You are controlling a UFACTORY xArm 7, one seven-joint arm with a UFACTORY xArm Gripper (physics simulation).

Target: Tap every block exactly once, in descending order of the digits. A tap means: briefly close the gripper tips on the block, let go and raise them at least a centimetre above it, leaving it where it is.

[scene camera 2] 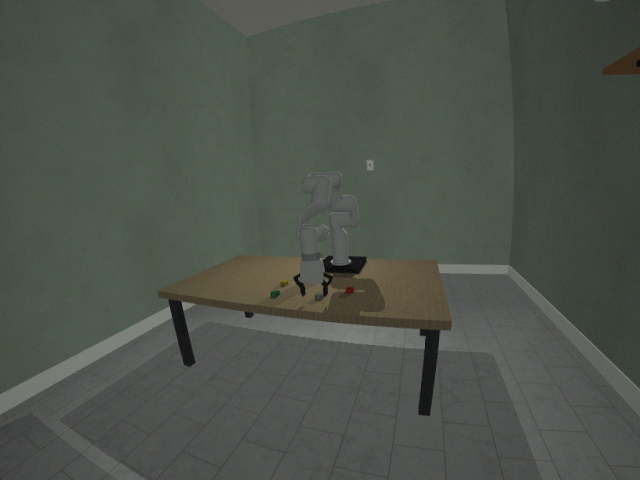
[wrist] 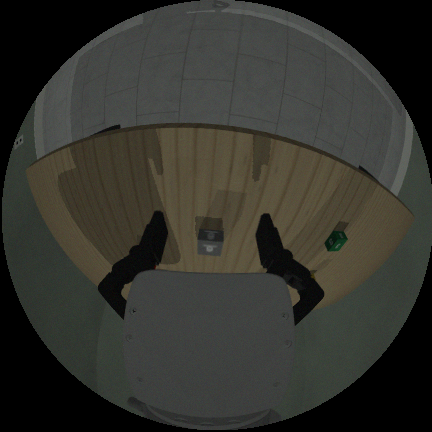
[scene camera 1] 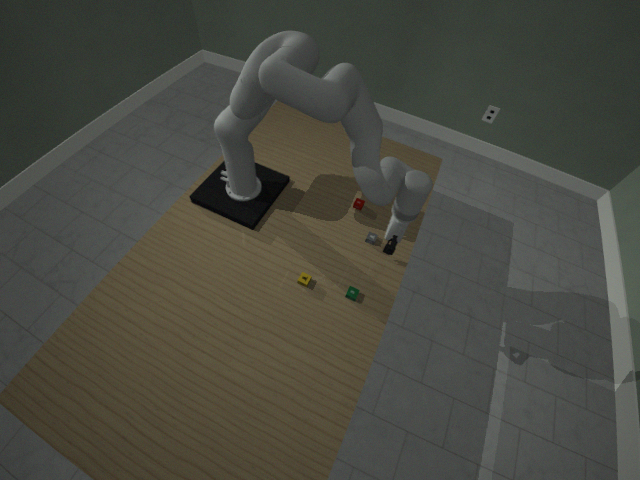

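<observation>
The grey block (scene camera 1: 371, 237) (scene camera 2: 318, 296) (wrist: 210, 242) lies on the table. The green block (scene camera 1: 352, 293) (scene camera 2: 275, 293) (wrist: 335, 241) and the yellow block (scene camera 1: 304, 279) (scene camera 2: 284, 283) lie on one side of it, the red block (scene camera 1: 358, 203) (scene camera 2: 349, 290) on the other. Slivers of yellow and red show by the fingers in the wrist view. The digits are too small or dim to read surely. My gripper (scene camera 1: 389, 249) (scene camera 2: 314, 294) (wrist: 211, 222) is open and empty, above the table close to the grey block. In the wrist view that block shows between the two fingers, nearer the gripper body than the tips.
The wooden table (scene camera 1: 206, 335) (scene camera 2: 403, 289) has its long edge near the gripper, with grey floor beyond. The arm stands on a black base plate (scene camera 1: 219, 200) (scene camera 2: 356, 264). Shadows of the arm fall across the table around the red and grey blocks.
</observation>
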